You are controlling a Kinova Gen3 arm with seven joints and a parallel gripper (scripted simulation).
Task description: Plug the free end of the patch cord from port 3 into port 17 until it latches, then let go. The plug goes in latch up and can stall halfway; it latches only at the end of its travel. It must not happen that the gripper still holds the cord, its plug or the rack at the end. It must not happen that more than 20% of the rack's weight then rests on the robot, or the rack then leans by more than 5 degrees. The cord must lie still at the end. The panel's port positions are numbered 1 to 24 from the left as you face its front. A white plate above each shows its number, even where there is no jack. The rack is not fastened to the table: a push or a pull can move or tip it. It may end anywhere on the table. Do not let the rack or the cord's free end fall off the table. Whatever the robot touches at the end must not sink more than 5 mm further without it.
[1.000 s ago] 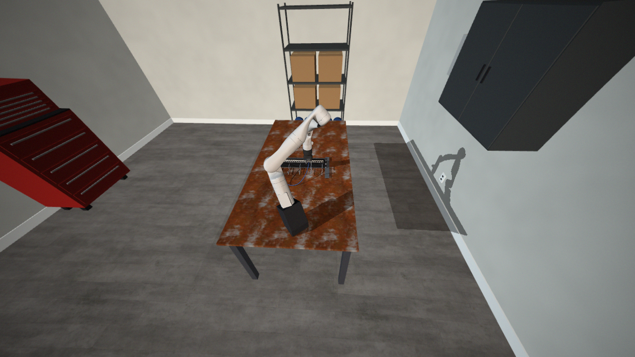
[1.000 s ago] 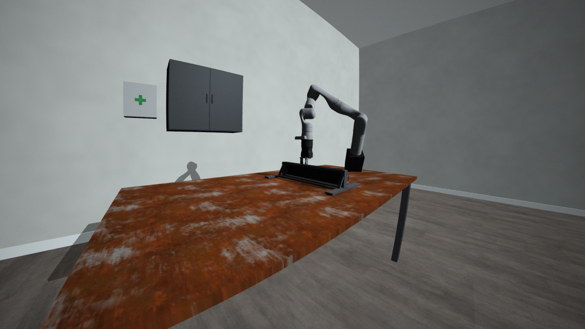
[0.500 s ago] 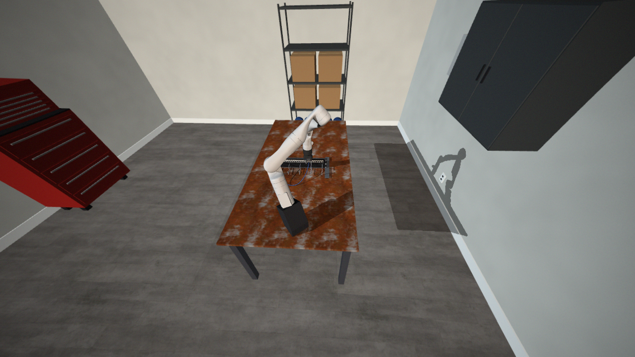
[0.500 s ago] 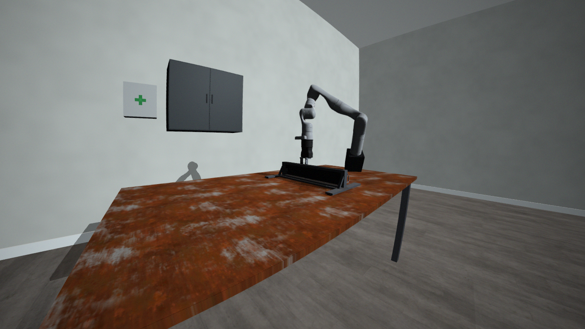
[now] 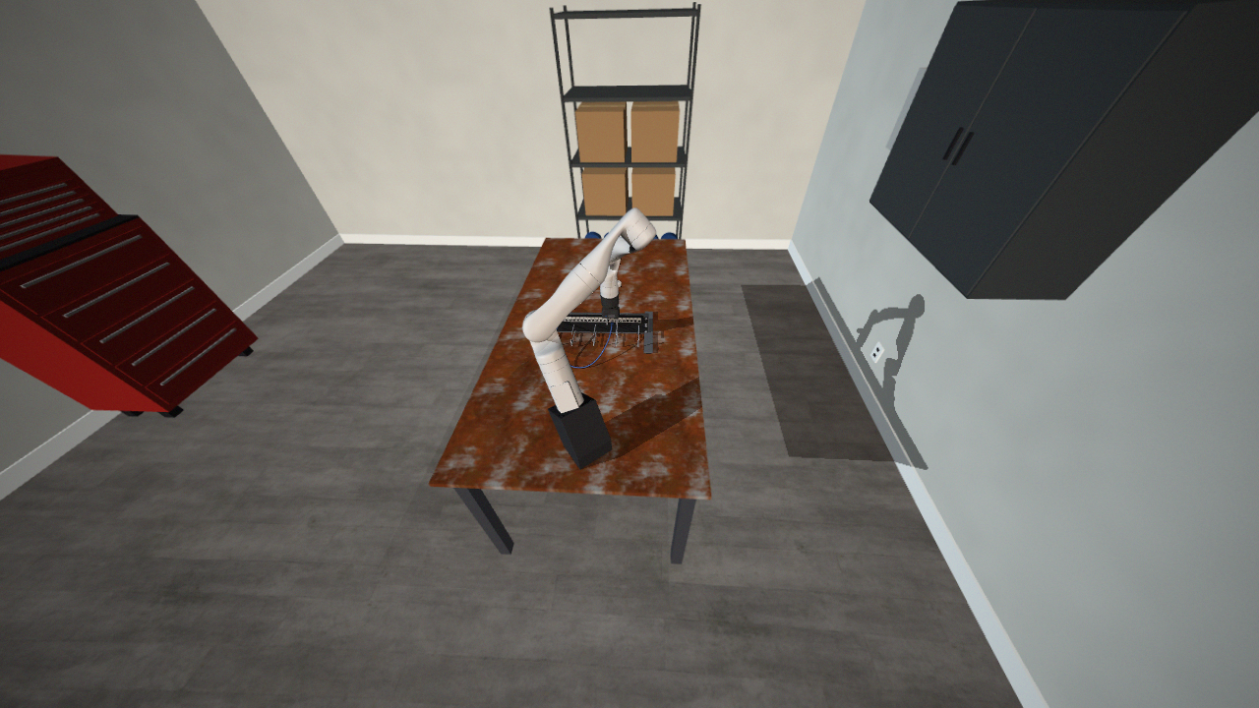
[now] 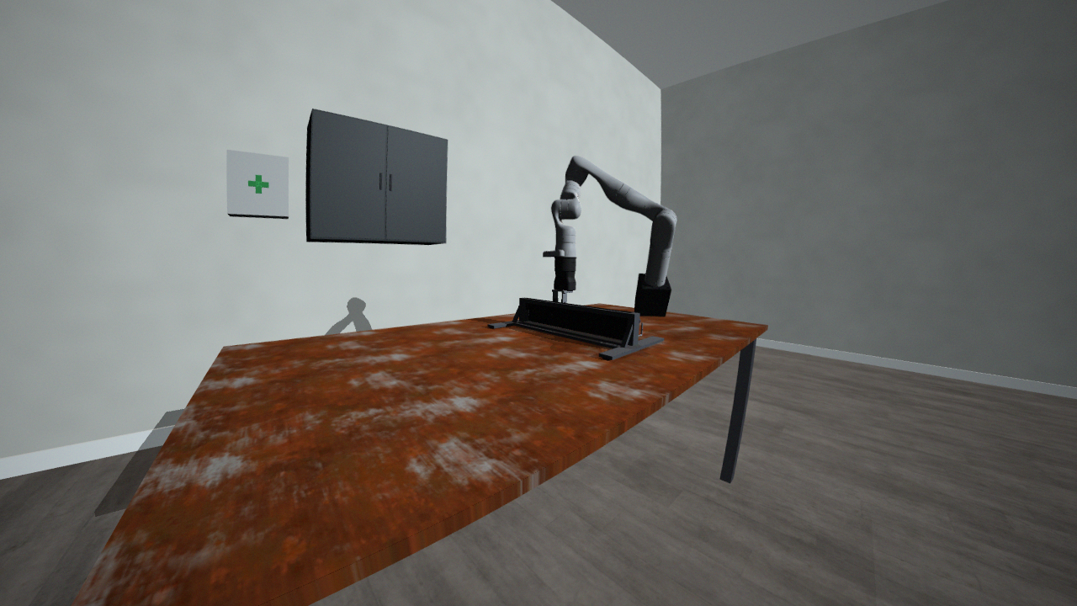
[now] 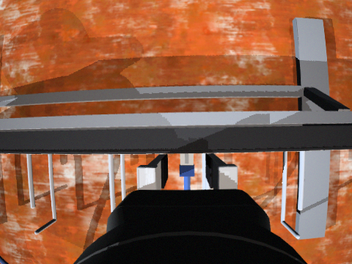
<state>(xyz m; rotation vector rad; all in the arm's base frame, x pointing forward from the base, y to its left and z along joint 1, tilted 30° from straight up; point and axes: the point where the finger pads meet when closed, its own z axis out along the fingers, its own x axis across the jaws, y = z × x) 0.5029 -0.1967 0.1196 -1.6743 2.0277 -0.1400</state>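
The plug lies 1 cm ahead of my hand and 1 cm below it.
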